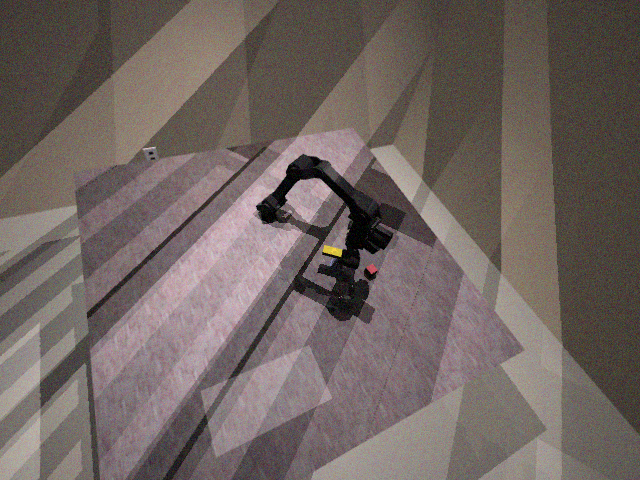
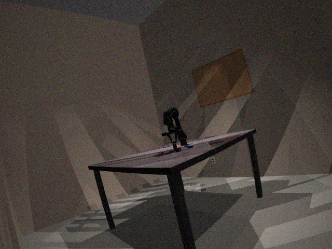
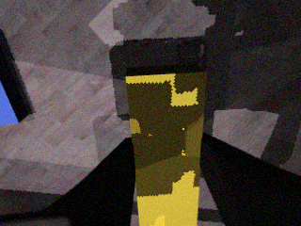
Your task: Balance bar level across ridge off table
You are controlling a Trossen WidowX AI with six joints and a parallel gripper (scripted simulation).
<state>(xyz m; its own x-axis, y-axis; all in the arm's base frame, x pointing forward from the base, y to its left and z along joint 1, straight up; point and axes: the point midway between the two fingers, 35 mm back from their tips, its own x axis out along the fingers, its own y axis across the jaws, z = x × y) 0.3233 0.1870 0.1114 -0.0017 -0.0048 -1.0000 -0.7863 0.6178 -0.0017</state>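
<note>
Now: the yellow bar 20 mm to the right of my gripper tip and 20 mm behind it. From my gripper tip the other things lie so: small red block 80 mm to the left, 60 mm below, 60 mm ahead; then blue block 100 mm to the left, 90 mm behind, 70 mm below.
</note>
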